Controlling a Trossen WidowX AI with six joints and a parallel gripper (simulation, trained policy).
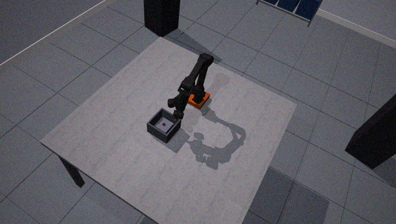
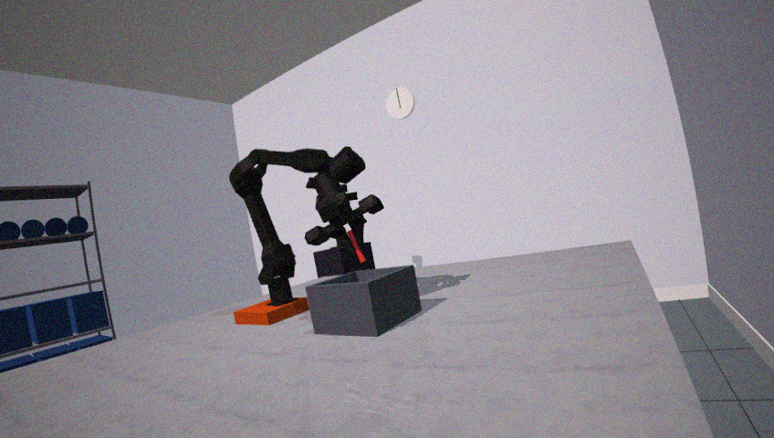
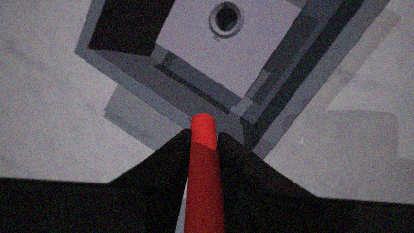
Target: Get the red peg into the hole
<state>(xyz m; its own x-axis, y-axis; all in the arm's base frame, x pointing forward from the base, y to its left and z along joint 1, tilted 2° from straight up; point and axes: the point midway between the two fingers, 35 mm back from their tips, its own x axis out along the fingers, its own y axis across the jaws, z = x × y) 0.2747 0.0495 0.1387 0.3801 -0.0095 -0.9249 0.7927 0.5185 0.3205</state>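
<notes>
The plate is 9 cm below my gripper tip, 5 cm to the right of it and 5 cm ahead of it. From my gripper tip the other things lie so: dark grey box: 11 cm below, 5 cm to the right, 5 cm ahead; red peg: 2 cm above, 1 cm behind.
</notes>
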